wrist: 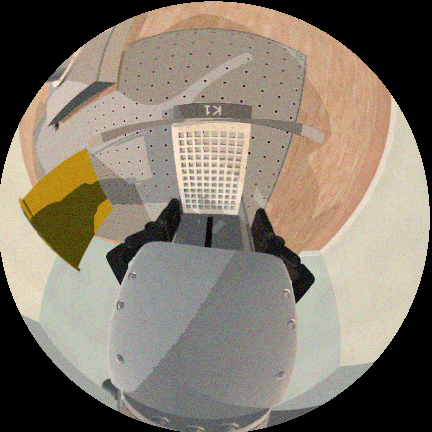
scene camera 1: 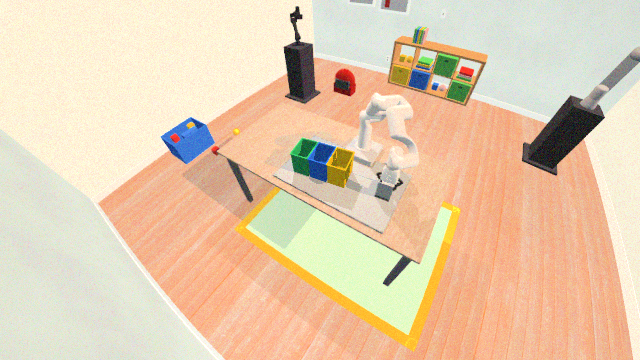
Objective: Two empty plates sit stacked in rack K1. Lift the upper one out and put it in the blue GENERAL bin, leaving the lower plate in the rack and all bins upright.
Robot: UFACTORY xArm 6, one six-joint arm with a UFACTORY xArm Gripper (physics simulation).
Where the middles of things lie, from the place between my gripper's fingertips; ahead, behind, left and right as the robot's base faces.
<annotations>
Now: the cream gridded plate point(wrist: 210, 157) 40 mm below my hand, 30 mm behind it and 10 mm to the right of it. Also, from my hand: yellow bin point(scene camera 1: 339, 167) 330 mm to the right, 30 mm ahead, 10 mm above.
</annotations>
